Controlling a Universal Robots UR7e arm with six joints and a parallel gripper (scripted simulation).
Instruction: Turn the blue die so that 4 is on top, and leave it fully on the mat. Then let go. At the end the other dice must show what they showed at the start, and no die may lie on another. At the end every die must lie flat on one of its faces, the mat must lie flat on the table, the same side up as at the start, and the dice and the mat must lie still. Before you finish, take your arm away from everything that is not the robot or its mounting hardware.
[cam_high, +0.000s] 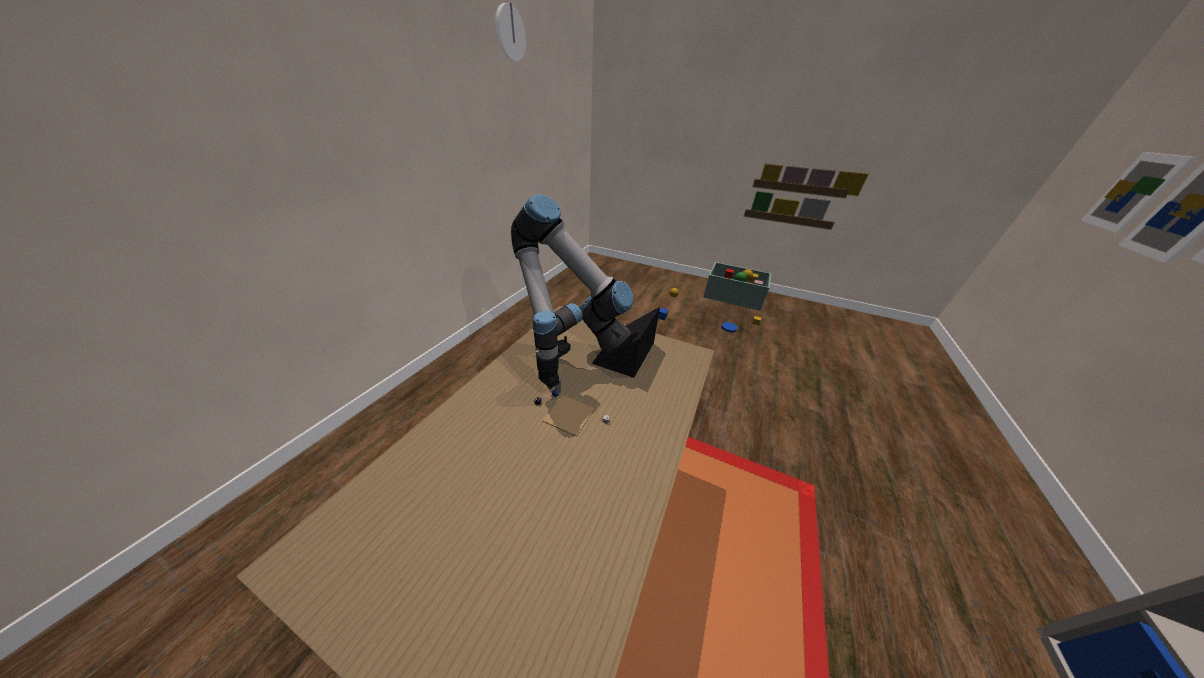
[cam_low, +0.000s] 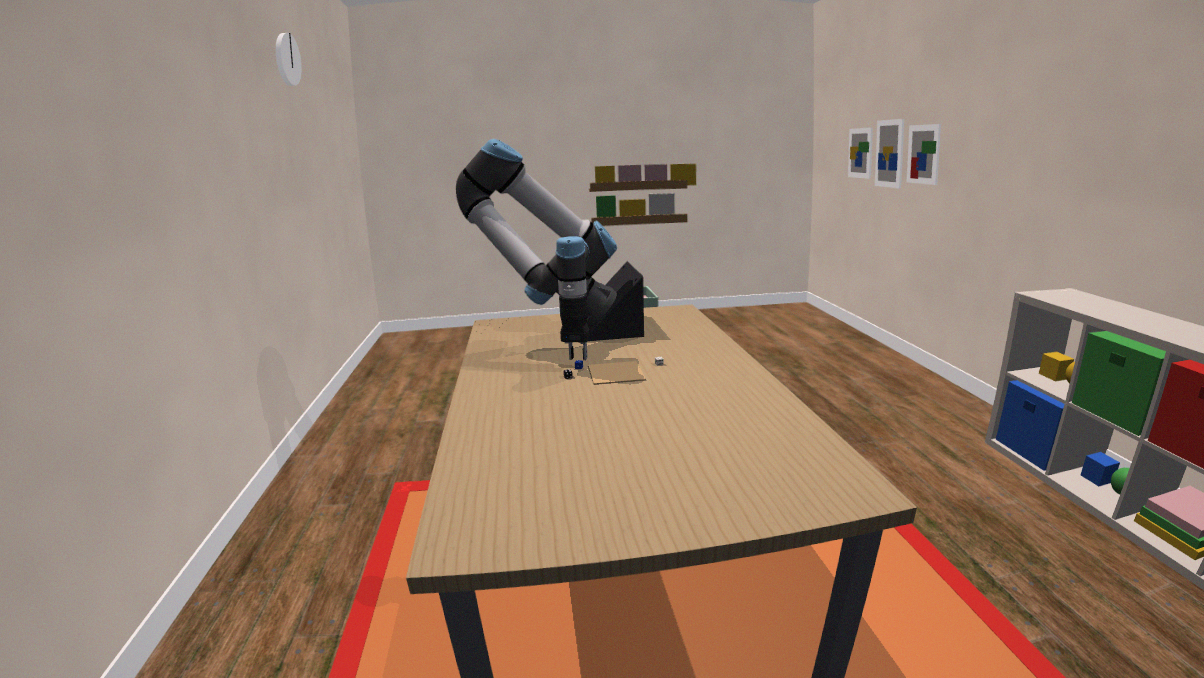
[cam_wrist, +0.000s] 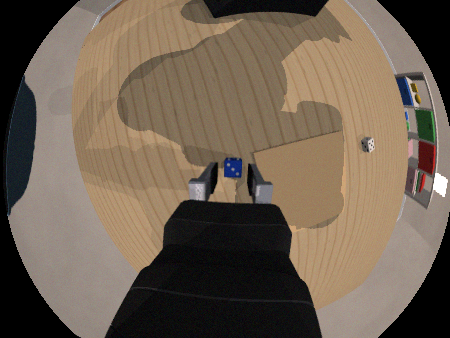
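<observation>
Right now the blue die is 40 mm below my hand. The rest, counted from my hand: tan mat: 90 mm to the left, 70 mm ahead, 40 mm below; then white die: 230 mm to the left, 40 mm below, 40 mm ahead; then black die: 60 mm ahead, 40 mm to the right, 40 mm below.
</observation>
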